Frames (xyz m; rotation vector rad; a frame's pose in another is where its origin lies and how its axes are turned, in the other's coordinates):
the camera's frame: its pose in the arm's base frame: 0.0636 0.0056 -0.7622 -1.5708 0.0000 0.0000
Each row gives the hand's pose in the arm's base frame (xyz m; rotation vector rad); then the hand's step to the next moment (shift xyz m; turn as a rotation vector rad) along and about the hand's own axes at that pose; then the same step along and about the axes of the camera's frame.
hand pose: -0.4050 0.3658 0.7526 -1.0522 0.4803 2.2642
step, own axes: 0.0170 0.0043 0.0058 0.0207 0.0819 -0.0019
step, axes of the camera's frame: -0.0148 0.0093 0.0060 -0.0624 0.0113 -0.0559
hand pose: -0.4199 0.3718 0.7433 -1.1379 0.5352 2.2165
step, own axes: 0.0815 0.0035 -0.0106 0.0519 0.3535 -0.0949
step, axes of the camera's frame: -0.0339 0.0730 0.0168 -0.2004 0.0657 -0.3036
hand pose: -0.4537 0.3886 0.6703 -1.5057 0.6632 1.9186
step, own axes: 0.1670 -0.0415 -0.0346 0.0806 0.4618 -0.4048
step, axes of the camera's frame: 0.0244 0.1712 0.0299 -0.0756 0.1629 -0.5928
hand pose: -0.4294 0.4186 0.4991 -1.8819 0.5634 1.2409
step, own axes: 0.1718 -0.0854 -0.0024 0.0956 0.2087 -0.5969
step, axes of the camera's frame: 0.1351 0.1232 0.0581 0.2189 0.0430 -0.5993
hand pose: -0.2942 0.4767 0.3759 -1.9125 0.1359 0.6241
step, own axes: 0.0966 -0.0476 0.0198 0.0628 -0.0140 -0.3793
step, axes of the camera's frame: 0.0933 0.0130 0.0559 0.1952 -0.0928 -0.3182
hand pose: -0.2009 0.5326 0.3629 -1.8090 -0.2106 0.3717
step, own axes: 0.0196 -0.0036 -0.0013 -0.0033 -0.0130 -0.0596
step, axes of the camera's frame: 0.0189 -0.0010 0.0063 0.0189 -0.0268 -0.0515
